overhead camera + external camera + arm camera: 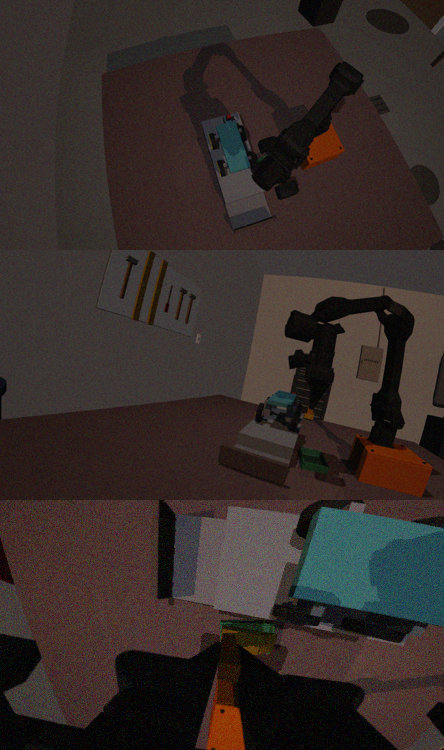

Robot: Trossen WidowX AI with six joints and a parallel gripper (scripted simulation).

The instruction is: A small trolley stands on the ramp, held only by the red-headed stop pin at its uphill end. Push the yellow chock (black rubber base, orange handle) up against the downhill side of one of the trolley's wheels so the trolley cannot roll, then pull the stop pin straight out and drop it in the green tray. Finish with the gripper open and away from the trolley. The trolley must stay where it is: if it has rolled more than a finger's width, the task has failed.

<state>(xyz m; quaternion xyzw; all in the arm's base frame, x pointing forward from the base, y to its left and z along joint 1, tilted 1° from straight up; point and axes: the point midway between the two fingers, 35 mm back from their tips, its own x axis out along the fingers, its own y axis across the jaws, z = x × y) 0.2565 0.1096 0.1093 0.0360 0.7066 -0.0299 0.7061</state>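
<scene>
Now: the red-headed stop pin 26 cm to the right of my gripper tip, 5 cm ahead of it and 3 cm below it. The rest, counted from my gripper tip: yellow chock (2 cm to the right, 1 cm below); green tray (17 cm below, 5 cm to the right, 5 cm behind); trolley (15 cm to the right, 8 cm ahead, 4 cm below).
</scene>
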